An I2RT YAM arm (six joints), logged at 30 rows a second.
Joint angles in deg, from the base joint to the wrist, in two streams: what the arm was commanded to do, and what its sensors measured. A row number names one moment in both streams.
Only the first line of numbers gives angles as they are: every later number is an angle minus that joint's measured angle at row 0.
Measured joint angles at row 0:
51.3, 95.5, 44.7, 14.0, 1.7, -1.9
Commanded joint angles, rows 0 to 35:
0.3, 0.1, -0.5, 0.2, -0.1, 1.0
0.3, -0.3, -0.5, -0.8, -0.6, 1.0
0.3, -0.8, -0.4, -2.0, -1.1, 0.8
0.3, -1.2, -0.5, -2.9, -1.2, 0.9
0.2, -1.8, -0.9, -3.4, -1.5, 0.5
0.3, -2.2, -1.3, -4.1, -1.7, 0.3
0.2, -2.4, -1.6, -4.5, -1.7, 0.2
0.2, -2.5, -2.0, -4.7, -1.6, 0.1
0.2, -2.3, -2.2, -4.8, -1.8, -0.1
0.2, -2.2, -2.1, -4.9, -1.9, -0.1
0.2, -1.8, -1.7, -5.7, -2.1, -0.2
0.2, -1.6, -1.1, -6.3, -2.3, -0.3
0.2, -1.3, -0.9, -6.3, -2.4, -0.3
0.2, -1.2, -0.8, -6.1, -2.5, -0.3
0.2, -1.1, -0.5, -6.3, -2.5, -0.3
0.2, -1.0, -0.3, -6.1, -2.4, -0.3
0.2, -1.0, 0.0, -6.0, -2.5, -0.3
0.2, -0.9, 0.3, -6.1, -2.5, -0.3
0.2, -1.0, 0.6, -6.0, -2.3, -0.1
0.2, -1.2, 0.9, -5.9, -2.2, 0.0
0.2, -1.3, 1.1, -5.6, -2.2, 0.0
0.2, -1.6, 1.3, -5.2, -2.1, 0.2
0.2, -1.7, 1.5, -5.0, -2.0, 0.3
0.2, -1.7, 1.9, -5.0, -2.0, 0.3
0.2, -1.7, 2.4, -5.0, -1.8, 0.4
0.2, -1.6, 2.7, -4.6, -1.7, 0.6
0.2, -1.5, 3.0, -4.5, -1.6, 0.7
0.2, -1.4, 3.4, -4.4, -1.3, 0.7
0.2, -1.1, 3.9, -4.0, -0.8, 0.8
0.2, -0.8, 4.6, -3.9, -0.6, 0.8
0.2, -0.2, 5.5, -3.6, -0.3, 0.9
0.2, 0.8, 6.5, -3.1, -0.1, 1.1
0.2, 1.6, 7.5, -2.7, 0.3, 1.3
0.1, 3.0, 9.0, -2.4, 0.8, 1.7
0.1, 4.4, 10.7, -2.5, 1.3, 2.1
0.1, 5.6, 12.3, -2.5, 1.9, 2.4
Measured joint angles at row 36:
0.0, 2.6, 8.7, -5.9, -0.2, 0.9
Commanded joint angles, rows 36 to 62:
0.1, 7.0, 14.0, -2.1, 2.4, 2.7
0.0, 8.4, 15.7, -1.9, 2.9, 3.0
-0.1, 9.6, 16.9, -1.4, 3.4, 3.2
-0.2, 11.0, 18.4, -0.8, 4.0, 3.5
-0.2, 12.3, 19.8, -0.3, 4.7, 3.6
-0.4, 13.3, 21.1, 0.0, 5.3, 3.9
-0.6, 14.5, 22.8, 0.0, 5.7, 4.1
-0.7, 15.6, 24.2, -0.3, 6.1, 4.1
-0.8, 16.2, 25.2, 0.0, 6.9, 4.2
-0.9, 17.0, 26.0, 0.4, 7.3, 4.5
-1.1, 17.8, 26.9, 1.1, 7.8, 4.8
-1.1, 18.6, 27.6, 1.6, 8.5, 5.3
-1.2, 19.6, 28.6, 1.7, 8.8, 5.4
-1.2, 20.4, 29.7, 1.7, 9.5, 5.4
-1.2, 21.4, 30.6, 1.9, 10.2, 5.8
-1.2, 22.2, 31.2, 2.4, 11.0, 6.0
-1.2, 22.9, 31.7, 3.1, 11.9, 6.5
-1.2, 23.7, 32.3, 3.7, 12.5, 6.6
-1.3, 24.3, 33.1, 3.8, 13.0, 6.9
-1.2, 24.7, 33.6, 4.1, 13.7, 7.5
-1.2, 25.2, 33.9, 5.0, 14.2, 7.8
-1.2, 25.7, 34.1, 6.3, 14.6, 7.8
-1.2, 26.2, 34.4, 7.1, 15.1, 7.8
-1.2, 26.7, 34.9, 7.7, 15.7, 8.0
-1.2, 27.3, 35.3, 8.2, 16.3, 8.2
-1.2, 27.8, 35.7, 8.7, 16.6, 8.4
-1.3, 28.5, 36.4, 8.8, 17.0, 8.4
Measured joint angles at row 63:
-1.2, 26.9, 34.3, 3.3, 14.1, 7.3
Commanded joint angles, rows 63 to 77:
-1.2, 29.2, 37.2, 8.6, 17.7, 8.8
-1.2, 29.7, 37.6, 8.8, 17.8, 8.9
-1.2, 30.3, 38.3, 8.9, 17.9, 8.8
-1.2, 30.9, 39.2, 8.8, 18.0, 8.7
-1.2, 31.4, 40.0, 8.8, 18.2, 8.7
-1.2, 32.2, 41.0, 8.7, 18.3, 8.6
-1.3, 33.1, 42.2, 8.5, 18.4, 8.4
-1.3, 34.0, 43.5, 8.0, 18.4, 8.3
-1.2, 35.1, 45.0, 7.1, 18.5, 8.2
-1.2, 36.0, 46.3, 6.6, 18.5, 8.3
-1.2, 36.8, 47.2, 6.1, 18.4, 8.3
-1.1, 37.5, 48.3, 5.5, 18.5, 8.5
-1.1, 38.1, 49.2, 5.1, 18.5, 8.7
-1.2, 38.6, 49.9, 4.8, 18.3, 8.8
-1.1, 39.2, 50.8, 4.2, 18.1, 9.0
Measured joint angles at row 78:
-1.2, 37.6, 48.4, 3.8, 17.4, 8.0
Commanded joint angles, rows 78 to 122:
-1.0, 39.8, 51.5, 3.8, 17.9, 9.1
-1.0, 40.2, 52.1, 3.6, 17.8, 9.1
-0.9, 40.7, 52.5, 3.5, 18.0, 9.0
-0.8, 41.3, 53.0, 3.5, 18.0, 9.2
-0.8, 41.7, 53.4, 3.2, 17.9, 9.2
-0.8, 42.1, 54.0, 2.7, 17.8, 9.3
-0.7, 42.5, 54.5, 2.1, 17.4, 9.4
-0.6, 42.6, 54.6, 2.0, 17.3, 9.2
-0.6, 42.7, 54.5, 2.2, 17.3, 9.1
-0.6, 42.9, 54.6, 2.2, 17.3, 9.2
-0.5, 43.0, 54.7, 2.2, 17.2, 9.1
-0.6, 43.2, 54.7, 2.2, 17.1, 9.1
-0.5, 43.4, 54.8, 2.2, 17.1, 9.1
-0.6, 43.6, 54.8, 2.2, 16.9, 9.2
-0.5, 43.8, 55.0, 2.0, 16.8, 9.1
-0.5, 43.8, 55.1, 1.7, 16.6, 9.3
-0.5, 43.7, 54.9, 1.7, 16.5, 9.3
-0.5, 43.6, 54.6, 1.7, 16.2, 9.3
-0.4, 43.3, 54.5, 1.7, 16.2, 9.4
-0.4, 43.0, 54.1, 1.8, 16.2, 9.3
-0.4, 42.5, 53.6, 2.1, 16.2, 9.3
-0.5, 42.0, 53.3, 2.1, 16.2, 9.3
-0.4, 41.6, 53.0, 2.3, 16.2, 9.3
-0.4, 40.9, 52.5, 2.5, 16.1, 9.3
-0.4, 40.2, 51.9, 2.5, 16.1, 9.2
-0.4, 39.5, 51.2, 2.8, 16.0, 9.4
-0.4, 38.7, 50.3, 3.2, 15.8, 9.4
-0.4, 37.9, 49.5, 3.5, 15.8, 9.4
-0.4, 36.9, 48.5, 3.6, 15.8, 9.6
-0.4, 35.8, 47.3, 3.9, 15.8, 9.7
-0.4, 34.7, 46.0, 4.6, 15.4, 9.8
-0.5, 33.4, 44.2, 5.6, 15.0, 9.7
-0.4, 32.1, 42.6, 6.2, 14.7, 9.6
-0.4, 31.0, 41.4, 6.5, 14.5, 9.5
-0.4, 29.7, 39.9, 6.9, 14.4, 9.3
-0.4, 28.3, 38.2, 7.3, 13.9, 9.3
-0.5, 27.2, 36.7, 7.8, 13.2, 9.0
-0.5, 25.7, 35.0, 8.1, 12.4, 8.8
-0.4, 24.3, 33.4, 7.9, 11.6, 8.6
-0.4, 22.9, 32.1, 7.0, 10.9, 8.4
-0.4, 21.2, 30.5, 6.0, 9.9, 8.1
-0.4, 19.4, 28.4, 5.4, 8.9, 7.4
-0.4, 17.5, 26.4, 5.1, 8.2, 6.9
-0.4, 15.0, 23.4, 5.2, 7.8, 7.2
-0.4, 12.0, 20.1, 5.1, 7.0, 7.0
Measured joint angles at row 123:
-0.7, 18.3, 25.2, 4.2, 10.1, 8.0
